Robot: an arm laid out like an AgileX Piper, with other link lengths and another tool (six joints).
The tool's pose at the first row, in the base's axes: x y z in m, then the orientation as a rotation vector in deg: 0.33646, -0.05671, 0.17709, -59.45, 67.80, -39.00
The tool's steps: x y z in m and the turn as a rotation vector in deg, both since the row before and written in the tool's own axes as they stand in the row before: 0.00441, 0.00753, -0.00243, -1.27, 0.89, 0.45; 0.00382, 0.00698, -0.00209, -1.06, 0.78, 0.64; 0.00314, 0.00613, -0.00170, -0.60, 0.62, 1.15; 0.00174, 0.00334, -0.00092, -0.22, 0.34, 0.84; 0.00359, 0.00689, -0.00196, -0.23, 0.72, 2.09; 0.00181, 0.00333, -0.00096, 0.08, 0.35, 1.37; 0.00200, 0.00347, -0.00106, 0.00, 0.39, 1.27; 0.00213, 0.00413, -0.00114, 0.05, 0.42, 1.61
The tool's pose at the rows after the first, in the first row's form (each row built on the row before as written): 0.33471, -0.05822, 0.16833, -60.01, 69.34, -38.50; 0.33294, -0.05933, 0.16037, -60.29, 70.78, -37.89; 0.33129, -0.06005, 0.15351, -59.87, 72.10, -37.04; 0.33033, -0.06040, 0.14977, -59.40, 72.87, -36.47; 0.32821, -0.06104, 0.14207, -57.99, 74.52, -35.16; 0.32712, -0.06128, 0.13832, -56.89, 75.39, -34.37; 0.32591, -0.06155, 0.13437, -55.91, 76.27, -33.62; 0.32450, -0.06153, 0.12980, -54.64, 77.29, -32.66
